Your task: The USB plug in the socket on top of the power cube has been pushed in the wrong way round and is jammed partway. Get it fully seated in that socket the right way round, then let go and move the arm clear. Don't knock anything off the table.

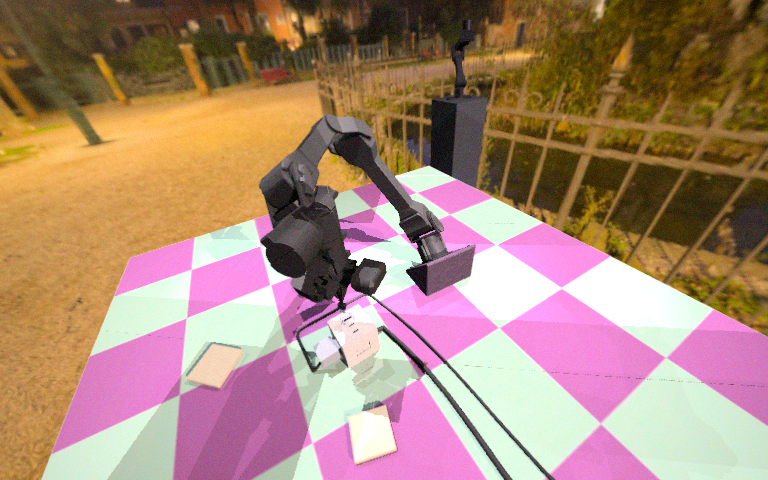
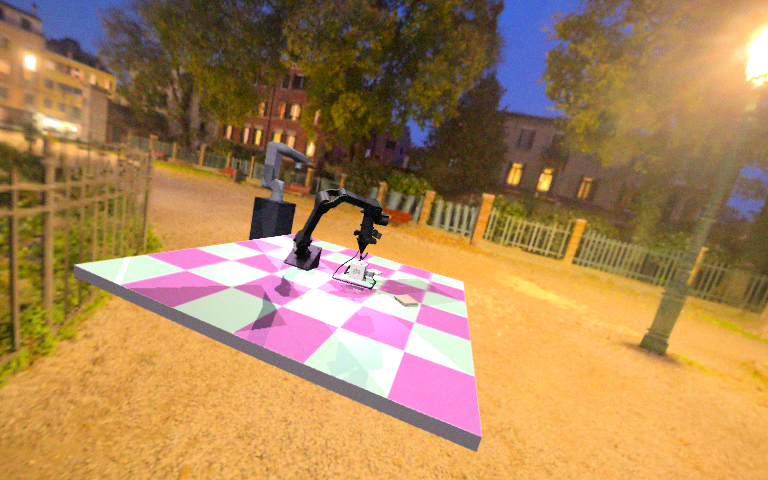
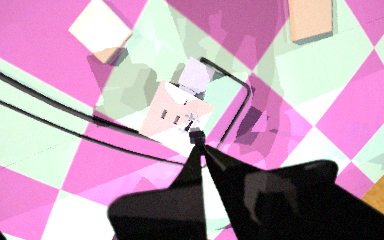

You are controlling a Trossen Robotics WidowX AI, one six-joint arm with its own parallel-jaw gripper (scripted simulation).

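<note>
Image 3 shows the gripper too. A dark USB plug is held by the gripper.
</note>
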